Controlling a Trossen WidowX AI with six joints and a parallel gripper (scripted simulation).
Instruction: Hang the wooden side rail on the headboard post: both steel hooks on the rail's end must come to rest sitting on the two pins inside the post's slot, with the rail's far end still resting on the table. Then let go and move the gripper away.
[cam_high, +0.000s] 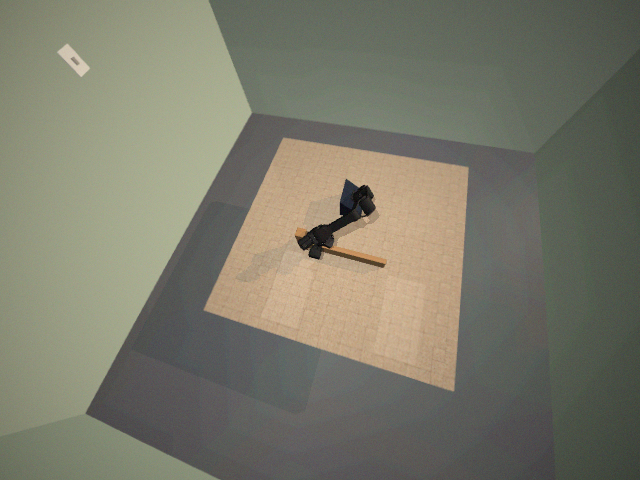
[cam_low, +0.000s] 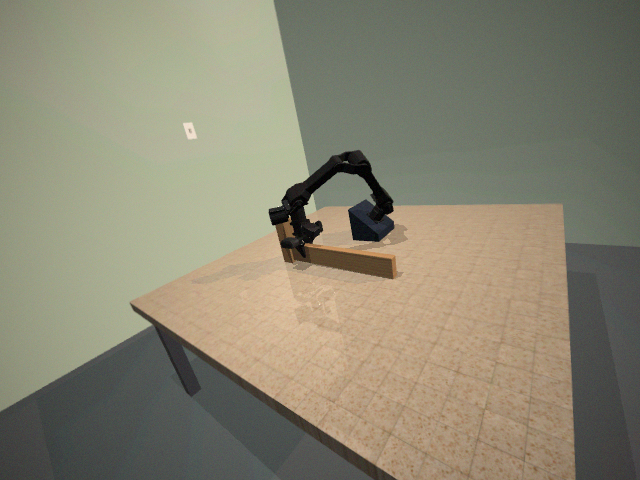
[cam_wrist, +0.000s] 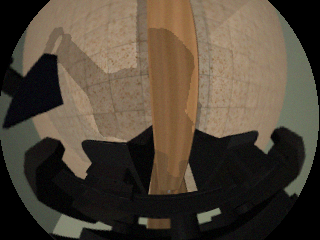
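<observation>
My gripper tip is now 90 mm to the left of the headboard post and 50 mm below it.
</observation>
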